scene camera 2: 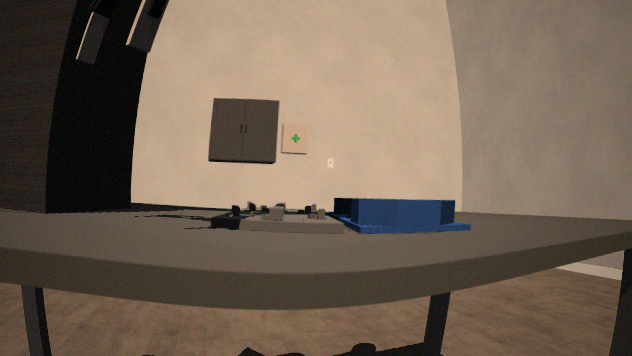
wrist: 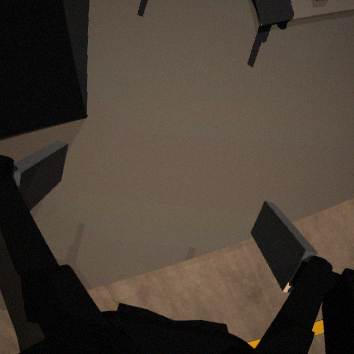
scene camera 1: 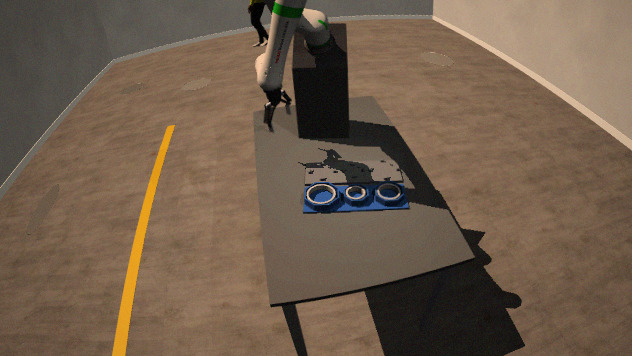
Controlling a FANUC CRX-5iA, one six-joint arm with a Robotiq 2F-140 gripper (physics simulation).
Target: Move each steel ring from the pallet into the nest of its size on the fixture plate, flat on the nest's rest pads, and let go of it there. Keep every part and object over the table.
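Places are measured from the arm's base along level axes (x ahead, y left, z up), in metres.
Pixels of known places: gripper, fingertip midpoint: (scene camera 2: 107,56) (wrist: 164,190) (scene camera 1: 280,122); arm's base, origin of the base link: (scene camera 1: 318,43).
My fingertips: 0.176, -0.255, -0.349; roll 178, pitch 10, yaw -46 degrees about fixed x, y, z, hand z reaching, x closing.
Observation:
Ahead of a thing's pixels: the offset from my fingertips to its middle, as dx, dy, dz. "spot": to the spot under its first point.
The blue pallet (scene camera 1: 357,207) (scene camera 2: 405,212) holds three steel rings in its round holders. A large ring {spot: +0.472, +0.098, -0.144} (scene camera 1: 322,202) is at the left, a small ring {+0.448, +0.251, -0.158} (scene camera 1: 355,198) in the middle and a medium ring {spot: +0.533, +0.380, -0.148} (scene camera 1: 389,199) at the right. The grey fixture plate {+0.273, +0.295, -0.179} (scene camera 1: 320,175) (scene camera 2: 295,226) (wrist: 327,11) lies right behind the pallet in scene camera 1, with small pads and blocks standing on it; no ring shows on it. My gripper (scene camera 1: 279,113) (scene camera 2: 119,34) (wrist: 164,190) is wide open and empty, above the table's back left part, away from both.
The dark pedestal (scene camera 1: 322,102) (scene camera 2: 95,110) (wrist: 37,65) stands close beside the gripper. The grey table (scene camera 1: 350,250) (scene camera 2: 300,287) (wrist: 175,125) has its left edge under the open fingers in the wrist view. The arm's shadow falls across the fixture plate.

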